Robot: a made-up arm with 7 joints.
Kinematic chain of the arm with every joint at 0, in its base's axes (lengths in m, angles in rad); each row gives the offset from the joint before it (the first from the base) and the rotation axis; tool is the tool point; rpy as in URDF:
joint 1: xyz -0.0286 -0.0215 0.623 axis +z
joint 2: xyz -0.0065 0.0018 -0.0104 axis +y
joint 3: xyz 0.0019 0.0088 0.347 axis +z
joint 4: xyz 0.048 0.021 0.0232 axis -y
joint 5: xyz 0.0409 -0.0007 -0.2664 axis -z
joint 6: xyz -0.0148 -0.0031 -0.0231 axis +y
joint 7: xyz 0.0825 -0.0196 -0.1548 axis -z
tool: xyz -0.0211 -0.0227 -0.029 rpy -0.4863 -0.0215 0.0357
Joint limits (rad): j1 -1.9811..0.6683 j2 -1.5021..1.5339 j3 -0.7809..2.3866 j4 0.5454..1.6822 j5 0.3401..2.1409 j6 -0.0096..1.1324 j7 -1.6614..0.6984
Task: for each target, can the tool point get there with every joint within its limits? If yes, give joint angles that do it. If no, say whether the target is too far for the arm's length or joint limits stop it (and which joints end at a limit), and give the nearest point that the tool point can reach.
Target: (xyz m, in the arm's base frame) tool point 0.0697 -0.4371 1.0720
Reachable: yes | joints -1.4501 -0.2163 -0.2252 1.4666 1.8223 0.9118 0.2075
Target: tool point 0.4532 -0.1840 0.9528
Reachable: yes | joints -0.9773 -0.0473 0.4793 1.5770 0.9170 0.7483 0.0231
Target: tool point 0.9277 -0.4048 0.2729
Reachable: no: too far | nearest point 0.6252 -0.2835 0.3817 | short by 0.344 m
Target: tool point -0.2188 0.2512 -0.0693
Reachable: no: joint limits stop it (at a limit: joint 2, joint 3, joint 6, joint 7) | nearest point -0.2384 0.2793 0.1587 | short by 0.231 m
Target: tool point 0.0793 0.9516 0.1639
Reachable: no: too far | nearest point 0.0473 0.6630 0.3193 | short by 0.329 m
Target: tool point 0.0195 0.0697 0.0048
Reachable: no: joint limits stop it (at a limit: joint 1, joint 2, joint 5, joint 7) | nearest point 0.0656 0.0988 0.1190 | short by 0.127 m
